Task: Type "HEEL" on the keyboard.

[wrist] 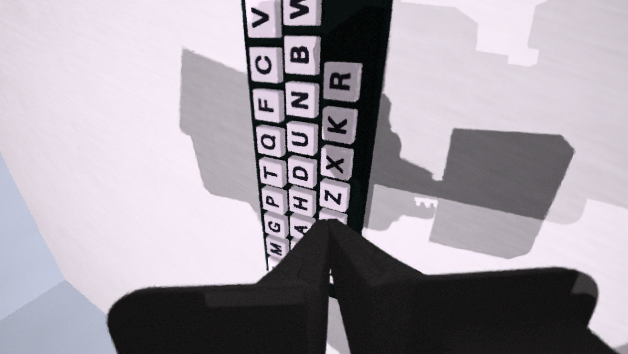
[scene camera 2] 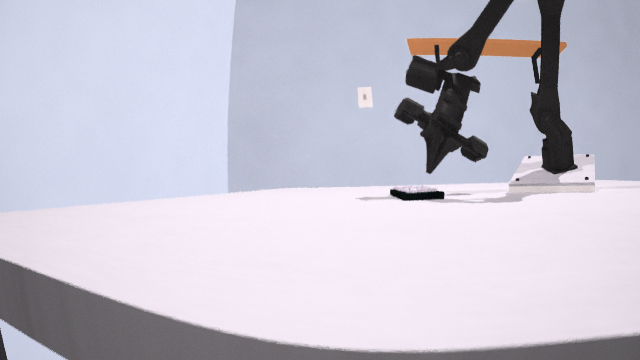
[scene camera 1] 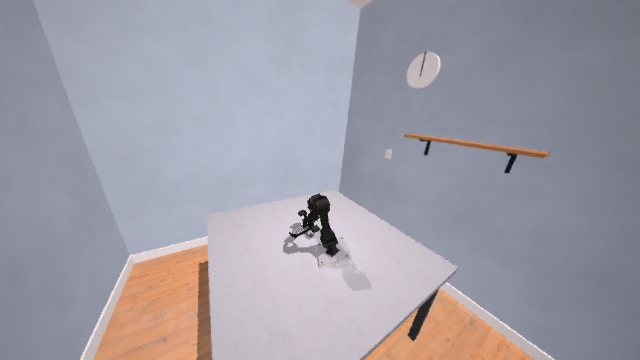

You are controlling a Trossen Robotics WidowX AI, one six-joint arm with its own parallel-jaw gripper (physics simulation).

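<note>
The keyboard is a dark slab with white lettered keys, flat on the table. In the wrist view its rows run up and down the picture. My gripper is shut and empty, tilted, with its tips a little above the keyboard in scene camera 2. In the wrist view the tips overlap the edge of a mostly covered key below the Z key; its letter is hidden. The H key shows to the upper left of the tips, and the A key is partly covered. The L key does not show clearly.
The arm's white base plate stands on the grey-white table beside the keyboard. Arm shadows fall around the keyboard. An orange shelf and a round clock hang on the wall.
</note>
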